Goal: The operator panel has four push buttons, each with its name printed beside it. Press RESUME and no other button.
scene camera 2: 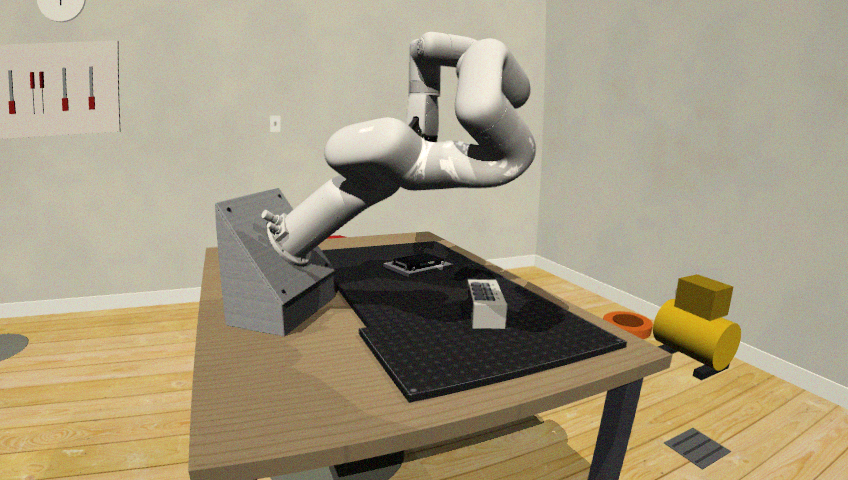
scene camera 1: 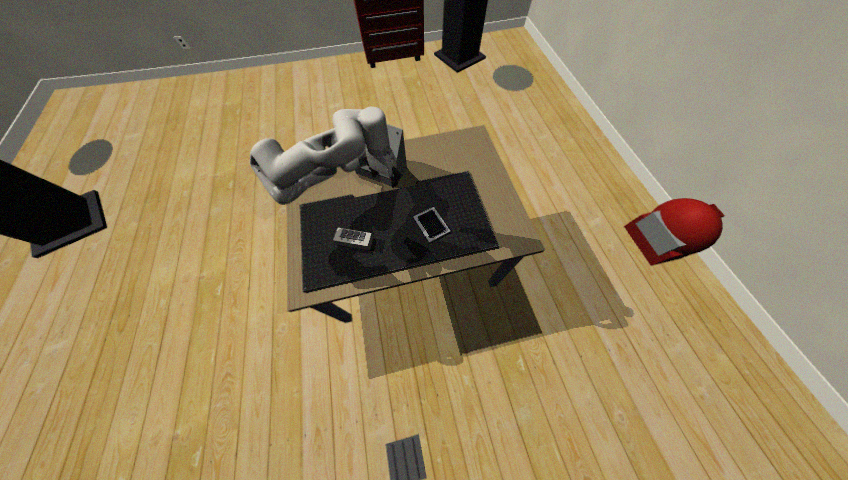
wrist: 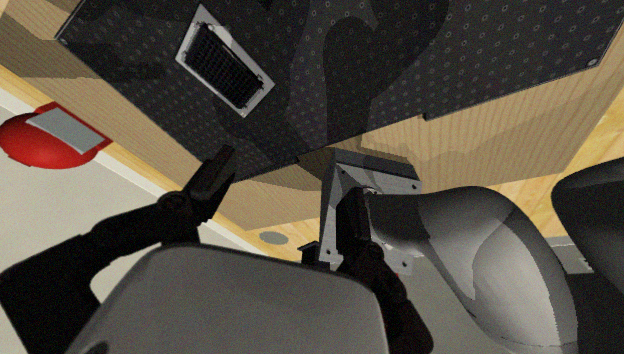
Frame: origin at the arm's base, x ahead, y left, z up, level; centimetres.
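Seen in the pictures: gripper, fingertip midpoint: (scene camera 1: 385, 180) (wrist: 293, 179); arm's base, origin of the base link: (scene camera 2: 288, 241).
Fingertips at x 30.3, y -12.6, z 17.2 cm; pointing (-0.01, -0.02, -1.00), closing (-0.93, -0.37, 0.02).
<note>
Offsets run from my fingertips to a thing's top centre. Level surfaces: height alone.
The operator panel @[dx -2.0, dy -21.8, dz -26.3 cm] (scene camera 1: 352, 237) (scene camera 2: 489, 315) is a small pale box on the black perforated mat @[dz -31.9 cm] (scene camera 1: 324, 217) (scene camera 2: 446, 362) (wrist: 310, 85). Several dark marks show on its top, but the buttons cannot be told apart and the printed names are too small to read, so I cannot tell which is RESUME. The panel does not show in the wrist view. My gripper (scene camera 2: 424, 129) (wrist: 293, 179) is open and empty, with its fingers wide apart. It hangs high above the table, apart from the panel, on the arm-base side. In scene camera 1 the arm largely hides it.
A pale rectangular frame @[dx +12.9, dy +13.5, dz -29.7 cm] (scene camera 1: 421, 229) (scene camera 2: 410, 271) (wrist: 258, 101) with a dark insert lies on the mat, beside the panel and apart from it. The grey wedge-shaped arm base (scene camera 2: 249, 267) stands at the table's edge. The arm's folded links (scene camera 2: 487, 83) (wrist: 515, 270) rise above the table.
</note>
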